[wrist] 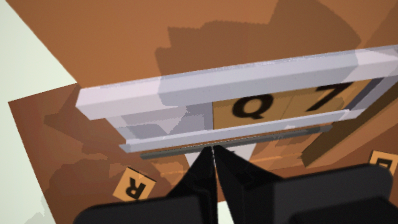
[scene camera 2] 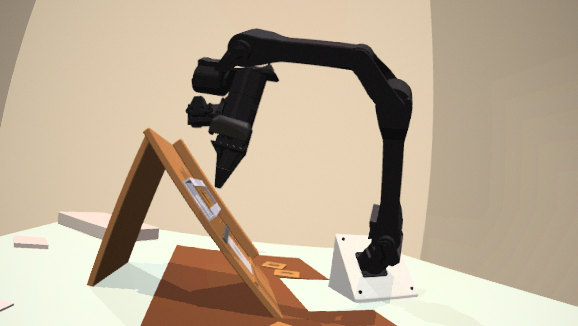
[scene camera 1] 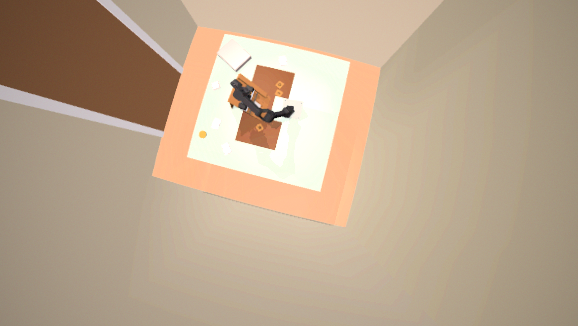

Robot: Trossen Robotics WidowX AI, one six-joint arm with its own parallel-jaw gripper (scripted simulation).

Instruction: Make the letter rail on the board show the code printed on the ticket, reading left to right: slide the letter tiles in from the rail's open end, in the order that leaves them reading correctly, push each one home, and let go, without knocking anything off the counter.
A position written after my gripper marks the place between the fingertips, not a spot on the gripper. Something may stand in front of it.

My gripper (scene camera 2: 217,188) is shut, holding nothing. Also in view: a slanted board (wrist: 154,77).
My gripper is seen too in the wrist view (wrist: 212,152).
